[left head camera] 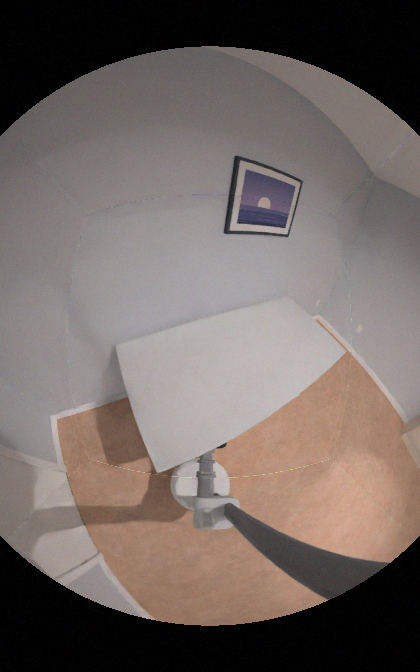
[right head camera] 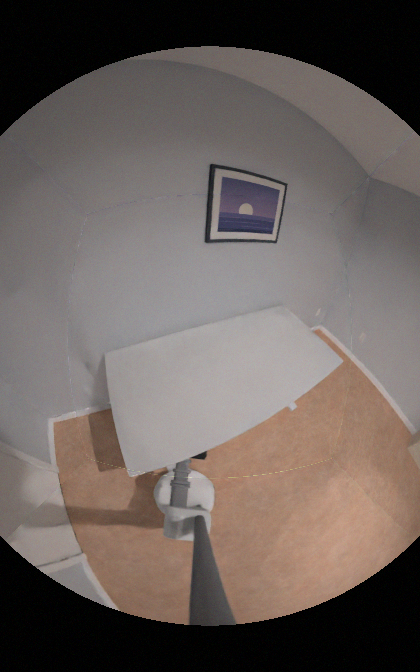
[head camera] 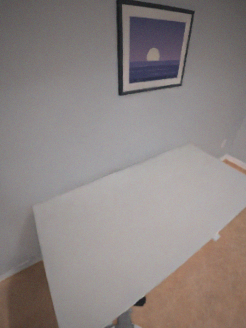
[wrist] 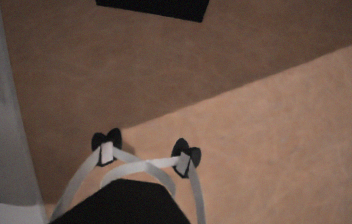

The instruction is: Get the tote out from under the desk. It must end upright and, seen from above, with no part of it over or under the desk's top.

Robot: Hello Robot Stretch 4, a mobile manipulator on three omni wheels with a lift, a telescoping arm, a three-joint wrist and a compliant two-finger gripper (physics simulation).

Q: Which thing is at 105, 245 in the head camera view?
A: A white desk.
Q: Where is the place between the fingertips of the gripper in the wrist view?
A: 147, 145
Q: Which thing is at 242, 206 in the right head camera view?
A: A framed sunset picture.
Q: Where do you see a framed sunset picture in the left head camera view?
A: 262, 199
